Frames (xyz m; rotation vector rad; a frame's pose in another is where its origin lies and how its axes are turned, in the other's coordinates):
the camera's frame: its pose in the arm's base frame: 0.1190 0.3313 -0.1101 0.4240 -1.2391 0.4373
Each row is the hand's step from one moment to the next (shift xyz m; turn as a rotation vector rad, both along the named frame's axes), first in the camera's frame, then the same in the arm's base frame.
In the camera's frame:
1: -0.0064 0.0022 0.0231 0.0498 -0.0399 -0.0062
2: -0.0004 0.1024 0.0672 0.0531 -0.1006 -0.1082
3: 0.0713 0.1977 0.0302 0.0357 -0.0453 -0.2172
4: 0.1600 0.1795 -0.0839 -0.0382 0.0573 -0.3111
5: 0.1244 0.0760 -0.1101 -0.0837 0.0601 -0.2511
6: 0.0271 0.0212 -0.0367 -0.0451 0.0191 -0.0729
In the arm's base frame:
1: -0.0214 -0.0110 0.0003 0.0395 -0.0259 0.0433
2: -0.1088 0.0504 0.0251 0.1547 -0.0225 0.0146
3: -0.1110 0.1567 0.0907 0.2080 0.0805 -0.0276
4: 0.0138 0.2098 0.1437 0.2089 0.2104 -0.1167
5: 0.0807 0.1335 0.0951 0.1471 0.1769 -0.1440
6: 0.0253 0.0398 0.0176 0.0363 0.0509 -0.0617

